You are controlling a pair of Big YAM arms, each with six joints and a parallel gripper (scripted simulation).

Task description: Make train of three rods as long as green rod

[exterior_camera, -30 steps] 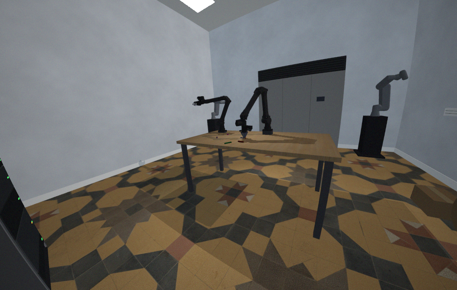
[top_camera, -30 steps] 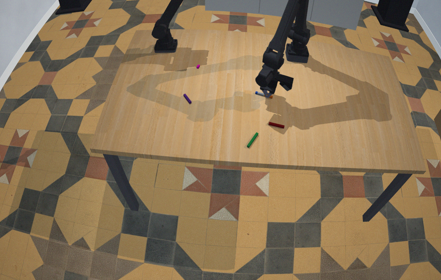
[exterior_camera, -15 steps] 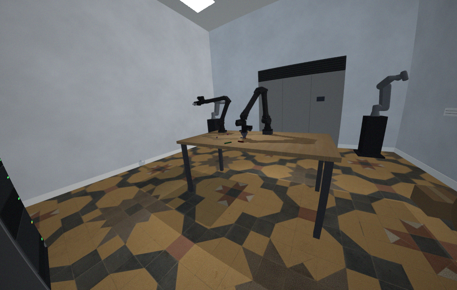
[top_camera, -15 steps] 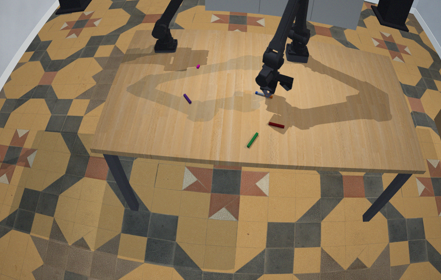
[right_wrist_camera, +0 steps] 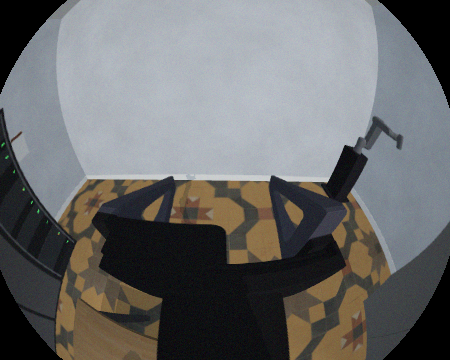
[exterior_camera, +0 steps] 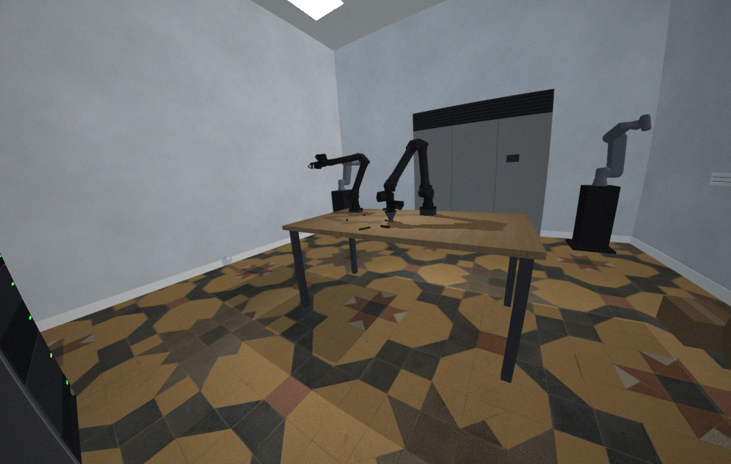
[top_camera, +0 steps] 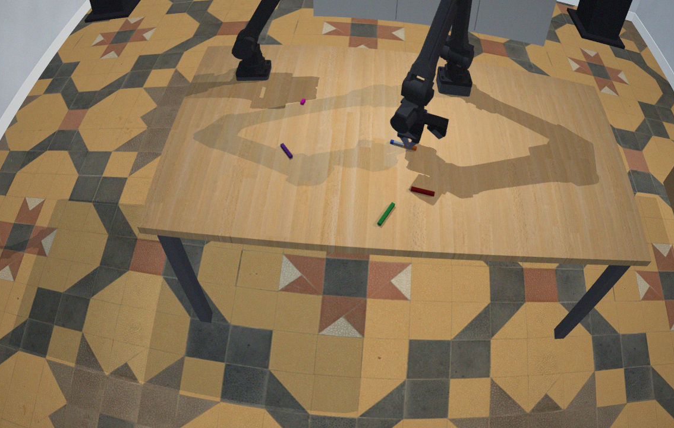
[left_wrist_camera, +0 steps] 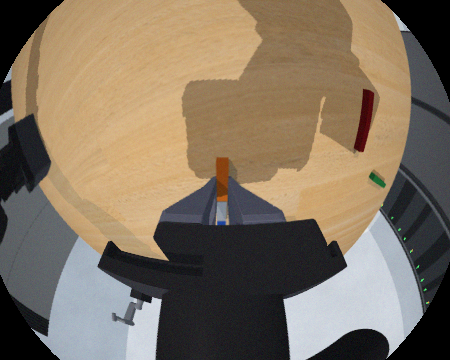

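The grey rod is 1 cm behind my left hand, 3 cm to the right of it and 1 cm below it. Also, from my left hand: green rod: 26 cm ahead, 6 cm to the right, 1 cm below; blue rod: 1 cm behind, 5 cm to the right, 1 cm below; red rod: 17 cm ahead, 4 cm to the left, 1 cm below.
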